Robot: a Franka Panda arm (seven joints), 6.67 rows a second.
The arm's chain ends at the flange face. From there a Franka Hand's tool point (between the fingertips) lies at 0.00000 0.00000 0.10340 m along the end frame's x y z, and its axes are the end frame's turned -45 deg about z.
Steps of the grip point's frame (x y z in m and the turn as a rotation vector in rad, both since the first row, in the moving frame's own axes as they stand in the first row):
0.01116, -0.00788, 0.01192, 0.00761, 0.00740, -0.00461
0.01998, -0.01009, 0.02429, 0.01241, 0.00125, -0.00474
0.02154, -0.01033, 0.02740, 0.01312, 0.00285, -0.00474
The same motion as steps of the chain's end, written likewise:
0.00234, -0.01237, 0.01193, 0.01061, -0.00015, -0.00461
0.00781, -0.02027, 0.02430, 0.00966, -0.00789, -0.00474
0.00868, -0.02137, 0.02741, 0.01129, -0.00726, -0.00474

